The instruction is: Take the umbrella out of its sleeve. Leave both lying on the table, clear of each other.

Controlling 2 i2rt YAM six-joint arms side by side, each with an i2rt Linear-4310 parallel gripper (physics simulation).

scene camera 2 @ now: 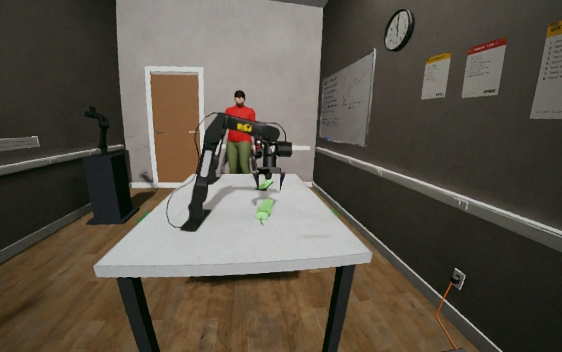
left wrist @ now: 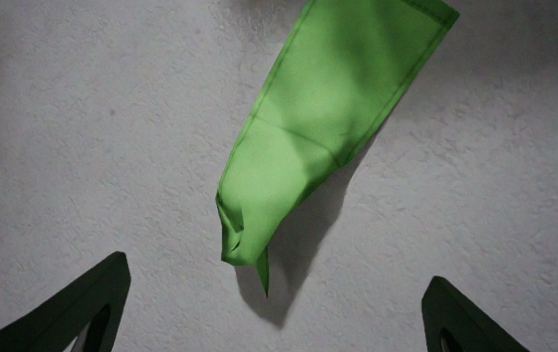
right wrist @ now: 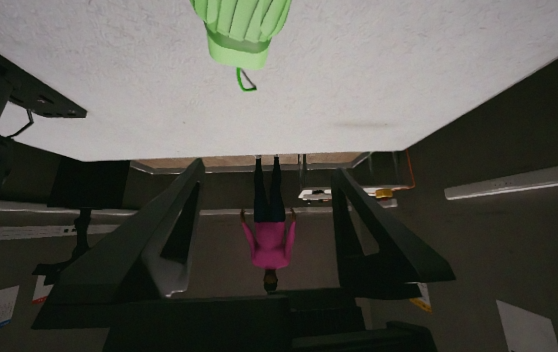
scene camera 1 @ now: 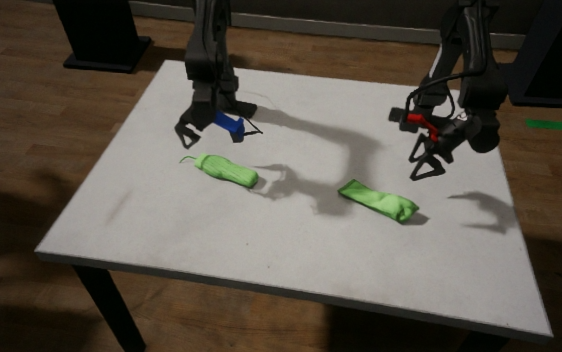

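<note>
The green pleated umbrella (scene camera 1: 227, 171) (scene camera 2: 265, 208) (right wrist: 242, 22) lies on the table, its thin strap loop at the end away from the sleeve. The flat, crumpled green sleeve (scene camera 1: 381, 201) (scene camera 2: 265, 185) (left wrist: 295, 135) lies on the table to the right in scene camera 1, a wide gap from the umbrella. My right gripper (scene camera 1: 224, 140) (scene camera 2: 269, 186) (right wrist: 272, 167) is open and empty, above the table and the umbrella. My left gripper (scene camera 1: 412, 170) (left wrist: 279, 276) is open and empty, above the table near the sleeve's crumpled end, apart from it.
The white table (scene camera 1: 280, 250) (scene camera 2: 225, 252) carries both arms, their bases at its far edge in scene camera 1. Black pedestals (scene camera 1: 97, 32) (scene camera 2: 107, 187) stand on the floor beyond it. A person in a red top (scene camera 2: 240, 122) stands past the table's far end in scene camera 2.
</note>
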